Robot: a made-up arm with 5 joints.
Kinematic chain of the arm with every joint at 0, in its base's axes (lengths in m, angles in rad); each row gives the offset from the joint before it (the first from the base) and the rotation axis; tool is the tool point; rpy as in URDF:
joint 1: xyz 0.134 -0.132 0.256 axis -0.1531 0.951 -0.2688
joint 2: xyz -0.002 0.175 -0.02 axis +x
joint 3: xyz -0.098 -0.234 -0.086 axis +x
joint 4: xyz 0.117 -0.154 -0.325 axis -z
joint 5: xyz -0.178 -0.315 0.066 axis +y
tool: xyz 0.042 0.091 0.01 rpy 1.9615 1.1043 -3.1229
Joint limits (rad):
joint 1: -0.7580..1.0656
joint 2: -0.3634..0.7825
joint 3: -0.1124..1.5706
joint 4: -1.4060..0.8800
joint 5: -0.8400..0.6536
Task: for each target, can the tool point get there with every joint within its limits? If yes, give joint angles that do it. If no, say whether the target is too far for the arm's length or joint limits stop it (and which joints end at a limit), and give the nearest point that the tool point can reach.
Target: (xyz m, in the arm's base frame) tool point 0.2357 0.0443 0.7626
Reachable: no: joint limits stop it (at a limit: joint 1, joint 2, joint 3, joint 4, joint 5) | nearest point -0.2034 0.0134 0.3096 | short by 0.632 m
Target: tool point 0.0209 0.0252 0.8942
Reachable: no: joint limits stop it (at a limit: joint 1, joint 2, joint 3, joint 4, joint 5) | nearest point -0.1598 -0.3679 0.4822 | short by 0.597 m
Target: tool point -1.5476 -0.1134 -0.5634
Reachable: no: too far | nearest point -0.5063 -0.0897 -0.1211 | short by 1.132 m
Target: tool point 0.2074 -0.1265 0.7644
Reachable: no: joint limits stop it (at a limit: joint 1, joint 2, joint 3, joint 5) | nearest point -0.1574 -0.3751 0.4855 | short by 0.522 m
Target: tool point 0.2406 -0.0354 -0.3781
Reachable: yes | joints -0.0234 0.3395 0.9721 -0.8815 -0.6982
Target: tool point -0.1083 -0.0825 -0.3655
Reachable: yes | joints 0.3549 0.3908 0.7987 -0.3677 0.0618
